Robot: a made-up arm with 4 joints.
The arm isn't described. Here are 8 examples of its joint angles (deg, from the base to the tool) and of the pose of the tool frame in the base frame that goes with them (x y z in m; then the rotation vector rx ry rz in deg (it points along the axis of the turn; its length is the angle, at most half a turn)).
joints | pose
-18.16 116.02 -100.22 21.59 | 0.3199 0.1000 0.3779 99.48 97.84 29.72
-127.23 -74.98 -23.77 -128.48 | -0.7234 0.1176 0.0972 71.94 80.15 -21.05
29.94 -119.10 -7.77 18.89 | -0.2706 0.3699 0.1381 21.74 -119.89 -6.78
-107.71 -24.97 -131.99 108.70 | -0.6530 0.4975 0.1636 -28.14 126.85 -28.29
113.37 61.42 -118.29 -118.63 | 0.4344 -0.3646 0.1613 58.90 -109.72 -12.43
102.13 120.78 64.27 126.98 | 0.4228 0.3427 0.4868 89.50 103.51 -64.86
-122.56 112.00 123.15 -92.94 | 0.4408 -0.0377 -0.0147 3.87 -31.73 71.47
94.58 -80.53 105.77 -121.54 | -0.7234 0.0361 0.3226 53.02 94.14 -24.52
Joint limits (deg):
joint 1: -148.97..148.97
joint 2: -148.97..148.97
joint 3: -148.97..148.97
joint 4: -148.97..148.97
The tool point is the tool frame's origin. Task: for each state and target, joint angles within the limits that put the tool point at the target. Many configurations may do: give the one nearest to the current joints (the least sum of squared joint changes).
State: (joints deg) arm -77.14 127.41 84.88 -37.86
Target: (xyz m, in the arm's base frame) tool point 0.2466 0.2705 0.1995
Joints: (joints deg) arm -62.85 88.11 82.78 -54.26
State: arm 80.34 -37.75 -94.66 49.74
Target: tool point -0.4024 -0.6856 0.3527
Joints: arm 82.97 13.42 -86.88 92.54
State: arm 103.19 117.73 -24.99 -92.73
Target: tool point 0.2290 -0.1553 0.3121
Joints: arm 57.68 84.24 -18.02 -50.54
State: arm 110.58 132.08 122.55 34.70
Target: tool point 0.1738 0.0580 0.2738
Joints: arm 123.07 102.32 106.82 18.88
